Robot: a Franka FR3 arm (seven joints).
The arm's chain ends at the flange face. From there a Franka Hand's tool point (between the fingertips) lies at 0.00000 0.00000 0.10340 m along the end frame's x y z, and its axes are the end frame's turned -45 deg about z.
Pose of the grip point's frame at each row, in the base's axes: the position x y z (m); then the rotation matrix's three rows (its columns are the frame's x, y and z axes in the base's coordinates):
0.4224, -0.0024, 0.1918; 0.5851, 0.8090, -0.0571; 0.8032, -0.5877, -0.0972; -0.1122, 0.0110, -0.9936
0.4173, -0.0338, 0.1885; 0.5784, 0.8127, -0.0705; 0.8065, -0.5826, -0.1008; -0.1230, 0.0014, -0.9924
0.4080, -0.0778, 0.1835; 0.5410, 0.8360, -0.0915; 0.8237, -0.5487, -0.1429; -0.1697, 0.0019, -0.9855
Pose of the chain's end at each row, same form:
0.4283, 0.0077, 0.2945; 0.9858, 0.1583, -0.0571; 0.1524, -0.9835, -0.0972; -0.0716, 0.0871, -0.9936
0.4246, -0.0234, 0.2911; 0.9837, 0.1657, -0.0705; 0.1583, -0.9822, -0.1008; -0.0860, 0.0880, -0.9924
0.4175, -0.0630, 0.2854; 0.9737, 0.2086, -0.0915; 0.1945, -0.9704, -0.1429; -0.1187, 0.1213, -0.9855

